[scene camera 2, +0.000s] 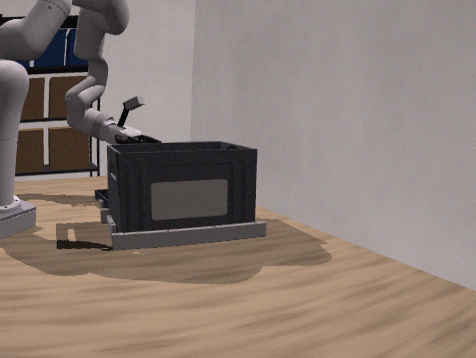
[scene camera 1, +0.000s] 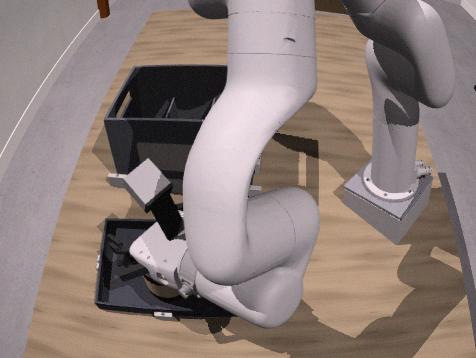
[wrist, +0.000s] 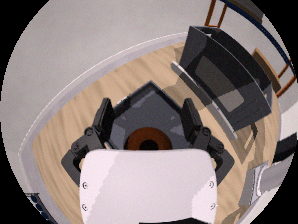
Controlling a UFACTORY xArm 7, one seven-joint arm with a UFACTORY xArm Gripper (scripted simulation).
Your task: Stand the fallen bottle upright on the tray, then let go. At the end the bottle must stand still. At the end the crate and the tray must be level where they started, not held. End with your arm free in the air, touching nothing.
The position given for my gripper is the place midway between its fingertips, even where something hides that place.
In view: my gripper [scene camera 1: 132, 223], a brown bottle [wrist: 147, 138], a dark crate [scene camera 2: 157, 188] and a tray [scene camera 1: 131, 294].
The dark crate is seen too in scene camera 1 [scene camera 1: 156, 131] and in the wrist view [wrist: 224, 78]. The tray also shows in the wrist view [wrist: 149, 106]. My gripper shows as well in scene camera 2 [scene camera 2: 154, 148] and in the wrist view [wrist: 147, 106].
